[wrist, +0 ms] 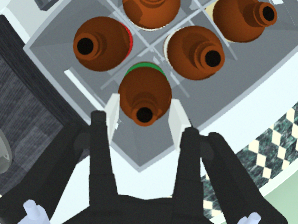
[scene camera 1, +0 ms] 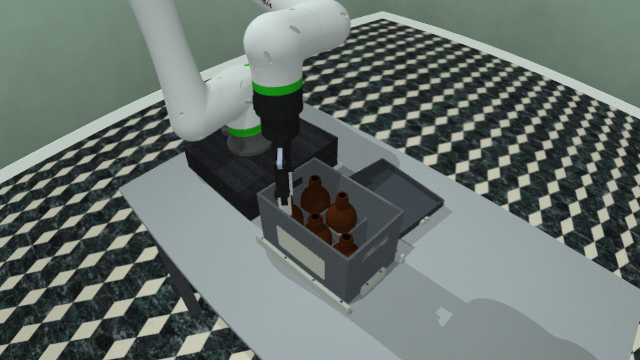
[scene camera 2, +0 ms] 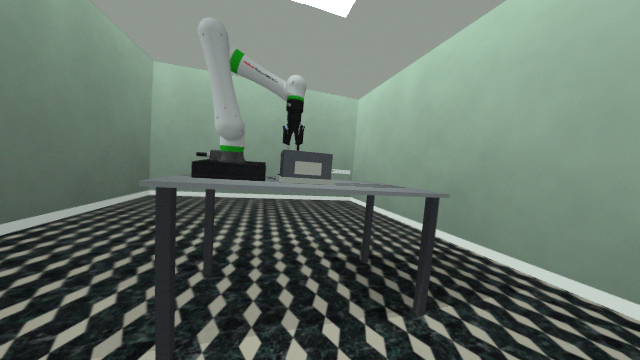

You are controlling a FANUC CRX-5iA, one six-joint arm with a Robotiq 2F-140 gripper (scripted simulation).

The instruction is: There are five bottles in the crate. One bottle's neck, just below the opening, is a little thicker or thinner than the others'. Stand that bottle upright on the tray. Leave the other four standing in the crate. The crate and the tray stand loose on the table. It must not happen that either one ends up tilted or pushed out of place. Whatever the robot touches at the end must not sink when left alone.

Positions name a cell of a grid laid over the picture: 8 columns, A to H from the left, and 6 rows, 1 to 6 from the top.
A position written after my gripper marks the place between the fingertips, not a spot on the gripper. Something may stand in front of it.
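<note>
Wrist view: my gripper (wrist: D3), a bottle (wrist: D3), a crate (wrist: G2). Scene camera 1: the crate (scene camera 1: E5). Scene camera 2: crate (scene camera 2: D3).
</note>
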